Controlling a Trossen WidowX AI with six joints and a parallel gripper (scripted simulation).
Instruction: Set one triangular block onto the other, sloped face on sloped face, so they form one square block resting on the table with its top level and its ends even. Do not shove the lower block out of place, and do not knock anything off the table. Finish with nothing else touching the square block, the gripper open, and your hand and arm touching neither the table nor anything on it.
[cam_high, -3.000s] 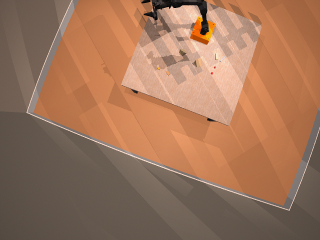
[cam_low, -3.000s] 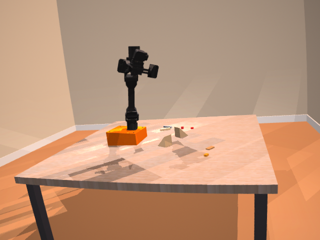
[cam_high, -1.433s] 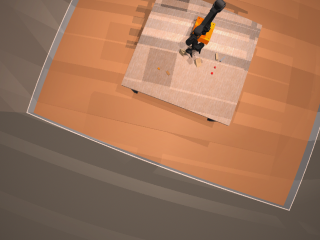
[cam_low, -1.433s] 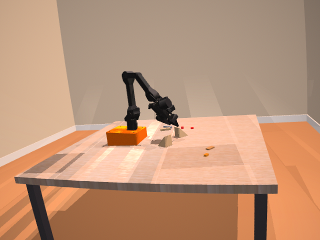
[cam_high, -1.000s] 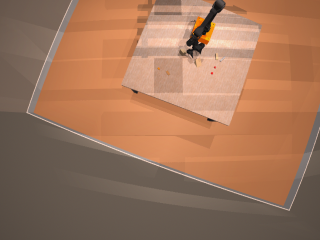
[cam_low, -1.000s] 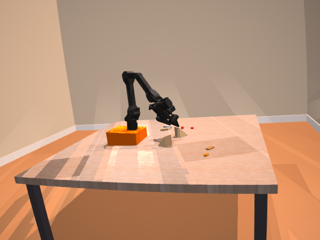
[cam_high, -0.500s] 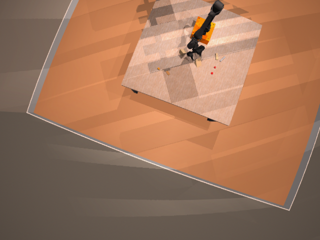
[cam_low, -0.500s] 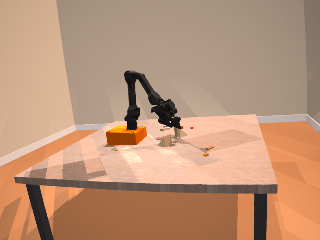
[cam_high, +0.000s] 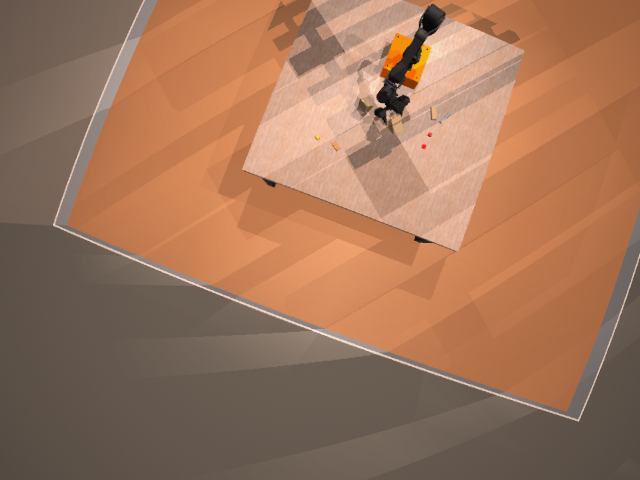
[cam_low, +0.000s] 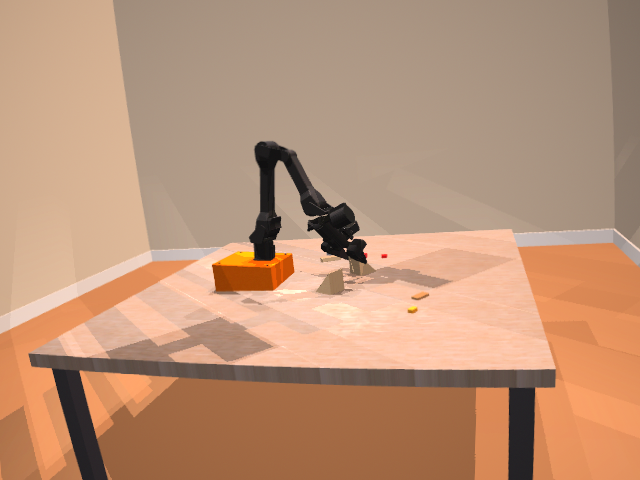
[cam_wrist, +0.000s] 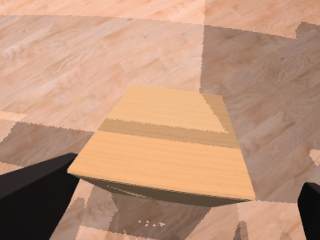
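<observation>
The triangular block is 20 mm to the left of my gripper tip and 30 mm below it. Round my gripper tip: orange cube (190 mm ahead, 380 mm to the right, 40 mm below); tan bar (130 mm behind, 220 mm to the left, 40 mm below); grey bar (130 mm behind, 290 mm to the left, 40 mm below).
</observation>
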